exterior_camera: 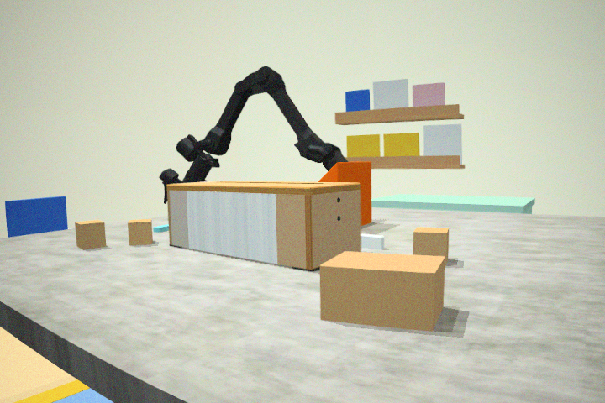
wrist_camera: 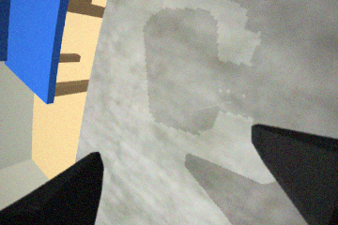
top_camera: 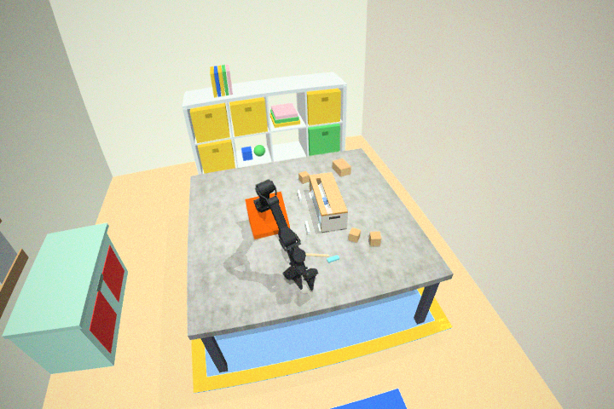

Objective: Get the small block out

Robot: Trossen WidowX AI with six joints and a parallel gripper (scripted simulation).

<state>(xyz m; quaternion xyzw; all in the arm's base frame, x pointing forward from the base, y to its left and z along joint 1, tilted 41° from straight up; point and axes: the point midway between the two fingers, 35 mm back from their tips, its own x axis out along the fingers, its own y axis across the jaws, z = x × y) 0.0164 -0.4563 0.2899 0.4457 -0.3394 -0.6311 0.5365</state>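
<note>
Right now my gripper tip is 49 cm to the right of the blue block, 32 cm short of it and 6 cm below it. From my gripper tip the other things lie so: cyan piece (20 cm ahead, 14 cm to the left, 2 cm below); then wooden box (52 cm to the left, 32 cm ahead, 4 cm above); then thin stick (21 cm to the left, 11 cm ahead, 2 cm below).
</note>
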